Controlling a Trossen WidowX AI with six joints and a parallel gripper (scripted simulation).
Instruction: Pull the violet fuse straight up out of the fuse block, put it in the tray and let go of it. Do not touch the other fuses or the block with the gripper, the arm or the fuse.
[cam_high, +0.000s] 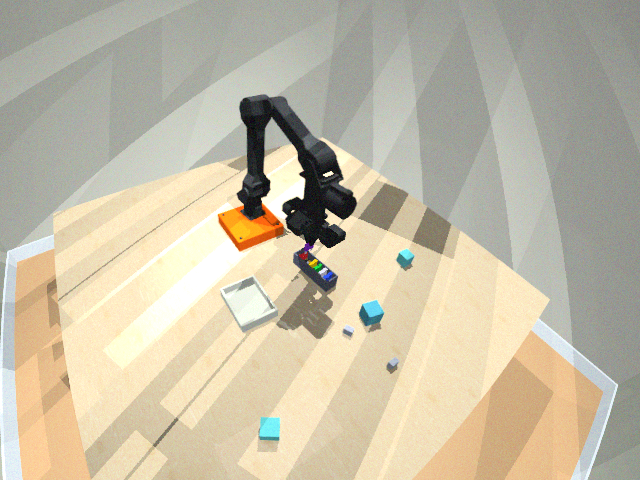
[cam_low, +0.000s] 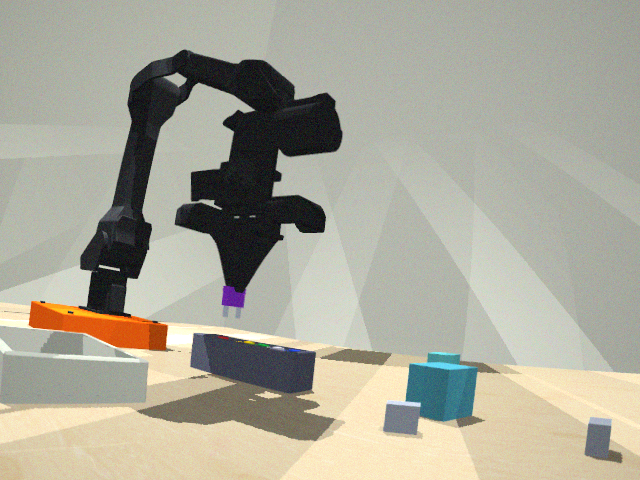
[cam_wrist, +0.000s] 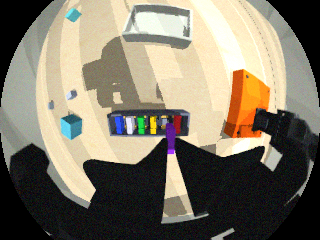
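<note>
The white tray is 21 cm to the right of my gripper tip, 9 cm below it and 1 cm ahead of it. Also, from my gripper tip: violet fuse (1 cm below).
</note>
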